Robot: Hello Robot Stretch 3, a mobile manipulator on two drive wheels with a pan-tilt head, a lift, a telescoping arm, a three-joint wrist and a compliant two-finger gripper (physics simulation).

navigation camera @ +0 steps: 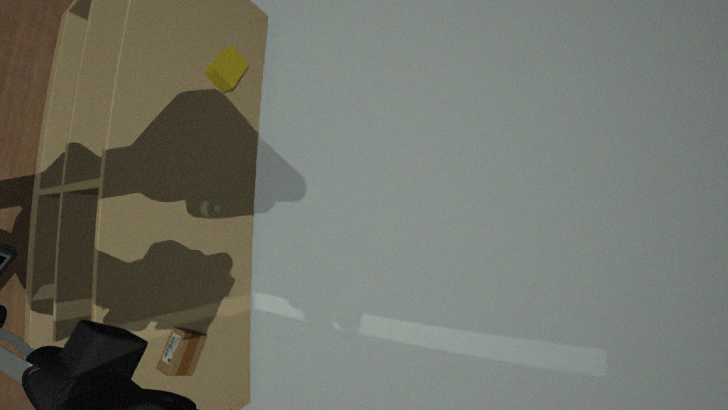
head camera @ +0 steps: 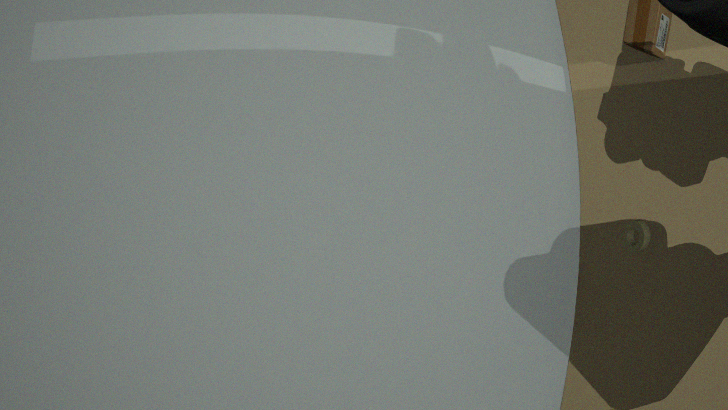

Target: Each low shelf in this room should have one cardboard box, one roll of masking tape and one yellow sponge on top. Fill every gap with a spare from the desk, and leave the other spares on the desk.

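Places are measured from the robot's base along level axes (x left, y ahead, z down), in centimetres.
Where they show: gripper, fingertip midpoint: [navigation camera: 30, 328].
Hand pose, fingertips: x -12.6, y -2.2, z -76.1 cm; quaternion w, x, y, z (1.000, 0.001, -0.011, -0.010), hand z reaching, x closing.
Observation:
After its pixels a point has its place.
A low wooden shelf [head camera: 590, 168] {y 25.2, x -48.6, z -61.0 cm} [navigation camera: 168, 40] {y 54.4, x -2.8, z -61.0 cm} stands against the pale wall. On its top are a cardboard box [head camera: 642, 25] {y -2.3, x -42.8, z -66.0 cm} [navigation camera: 179, 351] {y -2.7, x -40.7, z -66.0 cm} with a white label, a pale roll of masking tape [head camera: 645, 235] {y 27.4, x -31.3, z -63.1 cm} [navigation camera: 204, 208] {y 27.5, x -31.3, z -62.8 cm} in shadow, and a yellow sponge [navigation camera: 228, 67] {y 59.7, x -14.6, z -65.5 cm}. The tape lies between the box and the sponge. The sponge does not show in the head view. My gripper [navigation camera: 6, 341] is at the lower left of the navigation view, in front of the shelf and apart from the box. Its grey fingers look open; they are partly cut off by the frame edge. The desk does not show.
The black wrist [head camera: 708, 15] {y -0.5, x -13.0, z -109.7 cm} [navigation camera: 86, 371] {y -0.2, x -10.6, z -99.1 cm} hangs over the shelf's front edge beside the box. The pale wall [head camera: 280, 203] {y 31.4, x -51.2, z -111.1 cm} [navigation camera: 483, 178] {y 43.2, x -44.8, z -123.3 cm} rises behind the shelf. Wooden floor [navigation camera: 20, 76] {y 48.7, x 11.1, z 0.0 cm} lies in front. A dark-framed object [navigation camera: 5, 257] {y 2.2, x -15.2, z -16.0 cm} shows at the left edge.

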